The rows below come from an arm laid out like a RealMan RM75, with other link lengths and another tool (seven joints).
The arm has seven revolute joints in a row. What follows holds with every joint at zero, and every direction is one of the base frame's.
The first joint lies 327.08 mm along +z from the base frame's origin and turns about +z.
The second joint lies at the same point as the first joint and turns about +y.
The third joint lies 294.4 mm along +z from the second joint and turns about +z.
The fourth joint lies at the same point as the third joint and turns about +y.
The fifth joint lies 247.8 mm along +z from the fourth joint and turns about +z.
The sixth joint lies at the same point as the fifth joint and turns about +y.
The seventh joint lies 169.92 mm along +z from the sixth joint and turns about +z.
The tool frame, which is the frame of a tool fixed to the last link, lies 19 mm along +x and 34 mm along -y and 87 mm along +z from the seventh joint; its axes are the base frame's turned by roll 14.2, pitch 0 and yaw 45.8 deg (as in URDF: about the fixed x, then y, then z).
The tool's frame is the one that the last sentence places.
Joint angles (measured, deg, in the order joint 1, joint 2, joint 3, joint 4, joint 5, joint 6, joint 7), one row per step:
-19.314 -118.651 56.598 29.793 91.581 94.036 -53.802
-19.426 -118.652 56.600 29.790 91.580 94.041 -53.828
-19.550 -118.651 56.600 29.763 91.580 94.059 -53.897
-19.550 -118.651 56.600 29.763 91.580 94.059 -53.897
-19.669 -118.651 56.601 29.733 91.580 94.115 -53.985
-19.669 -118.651 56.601 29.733 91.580 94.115 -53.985
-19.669 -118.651 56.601 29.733 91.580 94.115 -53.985
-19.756 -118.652 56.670 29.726 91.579 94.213 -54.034
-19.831 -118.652 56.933 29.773 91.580 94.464 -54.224
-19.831 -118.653 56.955 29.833 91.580 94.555 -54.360
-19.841 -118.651 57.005 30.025 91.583 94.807 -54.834
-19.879 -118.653 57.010 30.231 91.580 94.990 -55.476
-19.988 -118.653 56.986 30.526 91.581 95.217 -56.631
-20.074 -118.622 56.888 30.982 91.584 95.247 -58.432
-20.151 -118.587 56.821 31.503 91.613 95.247 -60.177
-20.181 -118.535 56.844 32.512 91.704 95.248 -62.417
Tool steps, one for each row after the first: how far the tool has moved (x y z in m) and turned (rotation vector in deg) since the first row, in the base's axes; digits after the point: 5 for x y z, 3 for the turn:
0.00073 0.00049 -0.00002 -0.021 -0.014 -0.095
0.00149 0.00095 -0.00010 -0.085 -0.056 -0.160
0.00149 0.00095 -0.00010 -0.085 -0.056 -0.160
0.00233 0.00126 -0.00018 -0.180 -0.131 -0.228
0.00233 0.00126 -0.00018 -0.180 -0.131 -0.228
0.00233 0.00126 -0.00018 -0.180 -0.131 -0.228
0.00326 0.00114 -0.00042 -0.315 -0.191 -0.369
0.00486 0.00006 -0.00120 -0.735 -0.310 -0.624
0.00524 -0.00012 -0.00109 -0.844 -0.381 -0.636
0.00630 -0.00047 -0.00068 -1.180 -0.591 -0.623
0.00725 -0.00026 -0.00017 -1.540 -0.824 -0.458
0.00867 0.00052 0.00057 -2.161 -1.207 -0.068
0.00909 0.00259 0.00186 -2.920 -1.597 0.863
0.00951 0.00468 0.00314 -3.636 -1.895 1.716
0.01042 0.00730 0.00520 -4.484 -2.061 2.580

